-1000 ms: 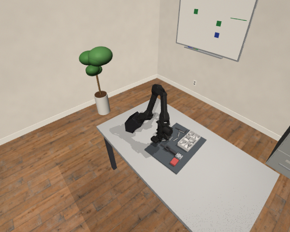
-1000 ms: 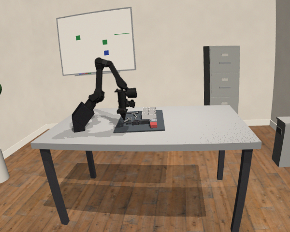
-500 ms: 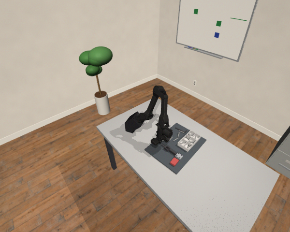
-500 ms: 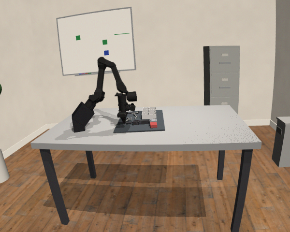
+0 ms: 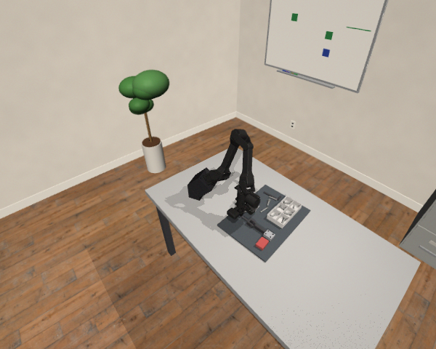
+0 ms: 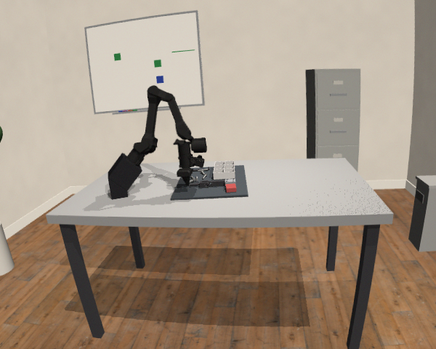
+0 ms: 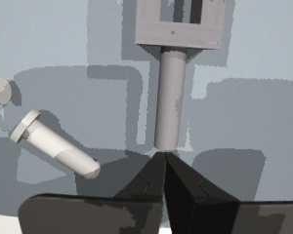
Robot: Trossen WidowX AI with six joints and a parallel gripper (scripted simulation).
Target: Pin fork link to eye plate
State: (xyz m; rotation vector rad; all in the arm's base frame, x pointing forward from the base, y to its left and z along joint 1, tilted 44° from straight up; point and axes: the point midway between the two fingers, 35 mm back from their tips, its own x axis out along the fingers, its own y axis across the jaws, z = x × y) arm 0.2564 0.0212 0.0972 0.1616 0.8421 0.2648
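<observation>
The grey headed pin is 1 cm behind my hand, 6 cm to the left of it and 4 cm below it. Round my hand: mat: 8 cm ahead, 12 cm to the left, 5 cm below; then small grey block: 20 cm ahead, 4 cm to the left, 3 cm below; then eye plate: 12 cm ahead, 3 cm to the left, 3 cm below.
</observation>
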